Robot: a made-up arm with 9 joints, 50 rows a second.
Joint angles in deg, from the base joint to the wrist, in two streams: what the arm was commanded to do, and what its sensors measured. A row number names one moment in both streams.
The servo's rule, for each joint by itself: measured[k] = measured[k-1] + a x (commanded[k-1-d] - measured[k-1]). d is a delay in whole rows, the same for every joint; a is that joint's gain. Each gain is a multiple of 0.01, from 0.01 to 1. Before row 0 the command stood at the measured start. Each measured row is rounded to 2 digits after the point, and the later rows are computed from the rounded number. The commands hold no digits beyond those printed.
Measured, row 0:
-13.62, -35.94, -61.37, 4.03, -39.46, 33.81, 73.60, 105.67, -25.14
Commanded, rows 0 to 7:
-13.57, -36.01, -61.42, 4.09, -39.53, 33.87, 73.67, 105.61, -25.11
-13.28, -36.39, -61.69, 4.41, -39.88, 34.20, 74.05, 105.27, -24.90
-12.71, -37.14, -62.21, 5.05, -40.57, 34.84, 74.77, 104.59, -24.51
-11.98, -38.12, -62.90, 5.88, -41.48, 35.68, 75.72, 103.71, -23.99
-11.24, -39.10, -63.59, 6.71, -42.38, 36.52, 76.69, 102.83, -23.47
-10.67, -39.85, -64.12, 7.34, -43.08, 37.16, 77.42, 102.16, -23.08
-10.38, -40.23, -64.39, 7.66, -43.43, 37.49, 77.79, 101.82, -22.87
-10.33, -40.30, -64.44, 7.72, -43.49, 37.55, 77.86, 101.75, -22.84
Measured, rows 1 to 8:
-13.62, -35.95, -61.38, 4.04, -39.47, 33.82, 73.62, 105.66, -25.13
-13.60, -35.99, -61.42, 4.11, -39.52, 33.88, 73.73, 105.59, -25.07
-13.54, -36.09, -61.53, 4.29, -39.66, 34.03, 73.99, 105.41, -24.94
-13.43, -36.27, -61.72, 4.59, -39.90, 34.29, 74.42, 105.10, -24.71
-13.28, -36.52, -61.98, 4.99, -40.22, 34.65, 74.99, 104.69, -24.41
-13.10, -36.82, -62.28, 5.44, -40.59, 35.05, 75.60, 104.23, -24.09
-12.91, -37.13, -62.58, 5.86, -40.96, 35.44, 76.15, 103.80, -23.80
-12.73, -37.42, -62.84, 6.21, -41.29, 35.78, 76.58, 103.43, -23.57
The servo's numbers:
d 0
a 0.07 0.09 0.14 0.19 0.13 0.16 0.25 0.18 0.24

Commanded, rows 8 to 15:
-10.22, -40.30, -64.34, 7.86, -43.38, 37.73, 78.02, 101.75, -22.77
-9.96, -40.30, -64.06, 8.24, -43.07, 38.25, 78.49, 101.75, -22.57
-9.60, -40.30, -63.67, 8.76, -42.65, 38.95, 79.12, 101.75, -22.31
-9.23, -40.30, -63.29, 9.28, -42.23, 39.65, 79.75, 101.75, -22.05
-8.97, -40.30, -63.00, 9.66, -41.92, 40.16, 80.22, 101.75, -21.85
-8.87, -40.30, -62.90, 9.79, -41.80, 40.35, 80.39, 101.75, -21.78
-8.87, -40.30, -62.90, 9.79, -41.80, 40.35, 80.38, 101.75, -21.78
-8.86, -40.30, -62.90, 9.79, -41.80, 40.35, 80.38, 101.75, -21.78
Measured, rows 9 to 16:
-12.55, -37.68, -63.05, 6.52, -41.56, 36.09, 76.94, 103.13, -23.38
-12.37, -37.92, -63.19, 6.85, -41.76, 36.44, 77.33, 102.88, -23.19
-12.18, -38.13, -63.26, 7.21, -41.88, 36.84, 77.78, 102.68, -22.98
-11.97, -38.33, -63.26, 7.60, -41.93, 37.29, 78.27, 102.51, -22.76
-11.76, -38.51, -63.22, 7.99, -41.93, 37.75, 78.76, 102.37, -22.54
-11.56, -38.67, -63.18, 8.33, -41.91, 38.17, 79.17, 102.26, -22.36
-11.37, -38.82, -63.14, 8.61, -41.90, 38.52, 79.47, 102.17, -22.22
-11.19, -38.95, -63.11, 8.83, -41.89, 38.81, 79.70, 102.09, -22.11

